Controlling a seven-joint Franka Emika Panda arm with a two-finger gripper.
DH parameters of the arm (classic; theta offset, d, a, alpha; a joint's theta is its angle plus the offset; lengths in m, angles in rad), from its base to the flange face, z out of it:
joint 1: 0 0.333 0 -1.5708
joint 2: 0 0 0 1.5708
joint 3: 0 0.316 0.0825 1.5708
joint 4: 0 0 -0.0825 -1.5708
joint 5: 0 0.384 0 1.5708
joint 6: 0 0 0.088 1.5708
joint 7: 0 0.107 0 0
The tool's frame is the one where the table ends.
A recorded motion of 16 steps. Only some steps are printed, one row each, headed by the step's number.
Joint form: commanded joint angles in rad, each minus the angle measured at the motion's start. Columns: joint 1, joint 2, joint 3, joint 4, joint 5, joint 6, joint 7.
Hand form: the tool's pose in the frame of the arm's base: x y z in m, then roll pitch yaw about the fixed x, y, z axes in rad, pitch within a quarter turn. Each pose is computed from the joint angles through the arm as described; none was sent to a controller.
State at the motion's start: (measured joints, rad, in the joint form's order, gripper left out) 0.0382 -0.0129 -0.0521 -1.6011 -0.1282 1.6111 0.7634
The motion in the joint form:
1: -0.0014 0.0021 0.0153 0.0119 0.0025 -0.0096 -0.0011
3: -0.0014 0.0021 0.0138 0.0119 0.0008 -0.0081 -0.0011
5: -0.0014 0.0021 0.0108 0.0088 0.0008 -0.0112 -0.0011
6: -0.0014 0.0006 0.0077 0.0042 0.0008 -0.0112 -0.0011
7: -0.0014 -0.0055 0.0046 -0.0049 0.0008 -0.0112 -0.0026
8: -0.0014 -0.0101 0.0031 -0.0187 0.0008 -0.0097 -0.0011
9: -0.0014 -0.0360 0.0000 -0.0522 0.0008 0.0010 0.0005
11: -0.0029 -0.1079 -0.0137 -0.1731 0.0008 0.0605 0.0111
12: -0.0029 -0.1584 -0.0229 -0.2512 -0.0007 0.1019 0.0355
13: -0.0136 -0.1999 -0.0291 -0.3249 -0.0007 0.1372 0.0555
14: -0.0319 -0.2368 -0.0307 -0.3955 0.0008 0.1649 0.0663
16: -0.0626 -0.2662 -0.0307 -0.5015 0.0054 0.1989 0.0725
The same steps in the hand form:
1: 0.5542 -0.0132 0.6253 3.0665 -0.1030 -0.7560
3: 0.5543 -0.0142 0.6255 3.0663 -0.1052 -0.7573
5: 0.5538 -0.0159 0.6237 3.0621 -0.1007 -0.7603
6: 0.5532 -0.0176 0.6224 3.0600 -0.0984 -0.7631
7: 0.5512 -0.0194 0.6214 3.0580 -0.0959 -0.7646
8: 0.5495 -0.0203 0.6175 3.0531 -0.0902 -0.7669
9: 0.5421 -0.0221 0.6167 3.0563 -0.0915 -0.7705
11: 0.5227 -0.0302 0.6023 3.0684 -0.0955 -0.7894
12: 0.5088 -0.0350 0.5944 3.0829 -0.1040 -0.8184
13: 0.4961 -0.0430 0.5828 3.0904 -0.1035 -0.8507
14: 0.4833 -0.0517 0.5692 3.0907 -0.0958 -0.8773
16: 0.4675 -0.0637 0.5351 3.0656 -0.0608 -0.9075

